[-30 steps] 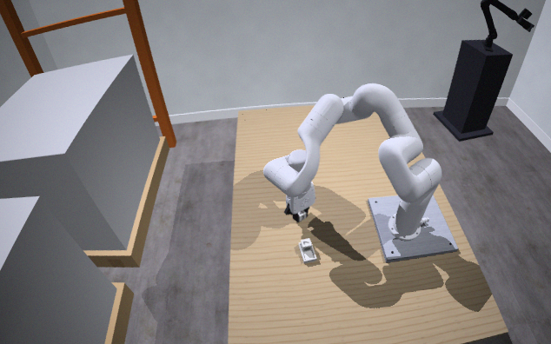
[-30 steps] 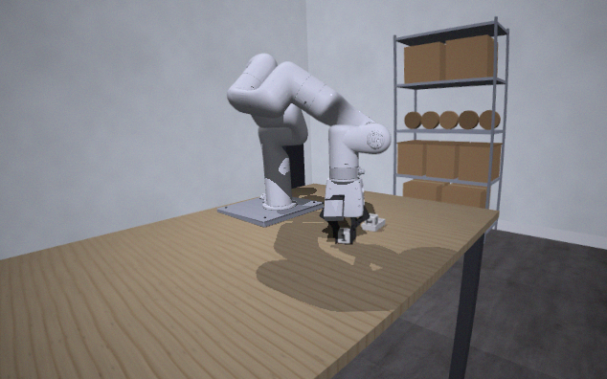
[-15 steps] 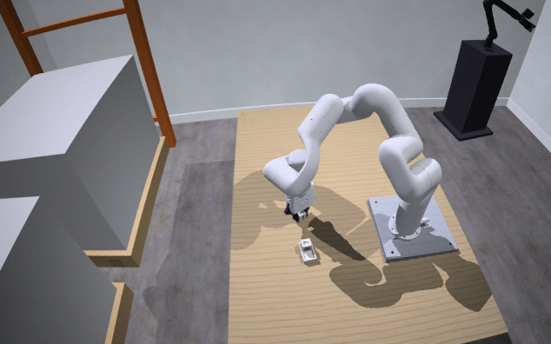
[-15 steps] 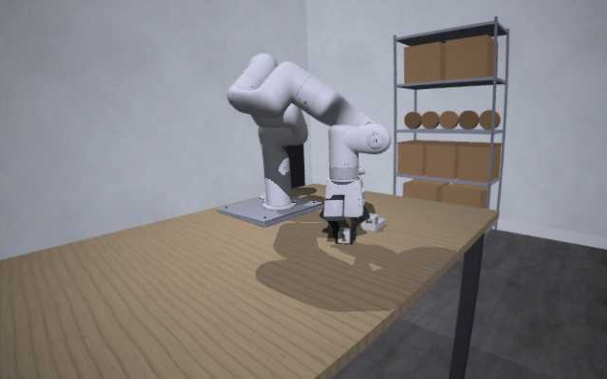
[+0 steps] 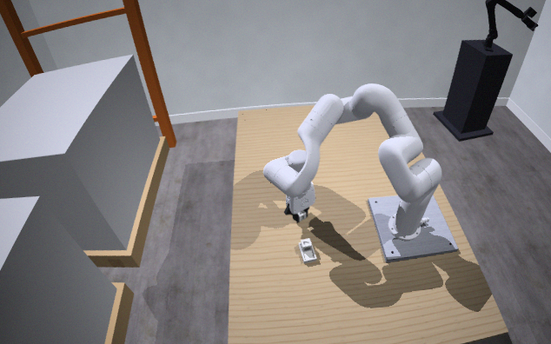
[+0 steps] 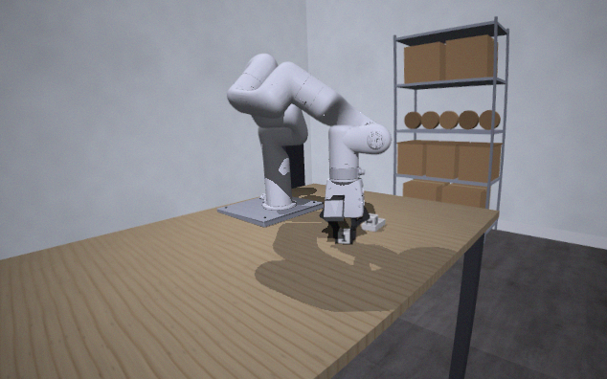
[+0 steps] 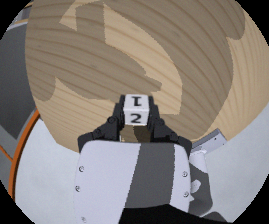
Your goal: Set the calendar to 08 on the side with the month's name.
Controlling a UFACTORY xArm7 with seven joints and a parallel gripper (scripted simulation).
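Right now my hand is right at the white digit cube. Also, from my hand: white tray (160 mm to the left, 20 mm below, 20 mm ahead).
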